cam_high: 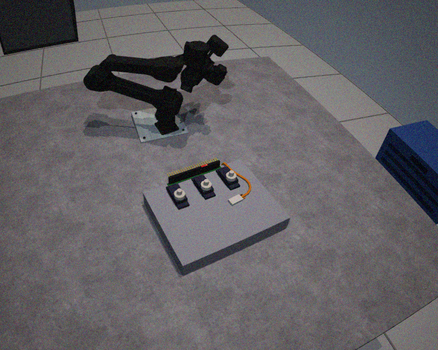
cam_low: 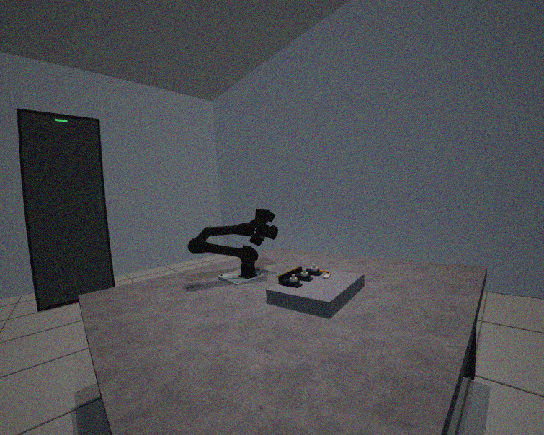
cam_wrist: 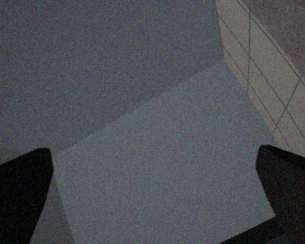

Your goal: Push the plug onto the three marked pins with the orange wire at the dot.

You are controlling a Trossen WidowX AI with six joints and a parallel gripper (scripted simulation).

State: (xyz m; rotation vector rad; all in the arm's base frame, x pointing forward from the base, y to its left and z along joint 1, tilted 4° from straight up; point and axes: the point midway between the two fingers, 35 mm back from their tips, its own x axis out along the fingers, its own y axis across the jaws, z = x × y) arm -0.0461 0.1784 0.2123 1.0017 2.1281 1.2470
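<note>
My gripper tip is now 33 cm short of the pale dot, 21 cm to the left of it and 16 cm above it. Also, from my gripper tip: red band 33 cm ahead, 22 cm to the right, 16 cm below; grey holder block 49 cm ahead, 25 cm to the right, 20 cm below; pin row 33 cm ahead, 25 cm to the right, 17 cm below.
</note>
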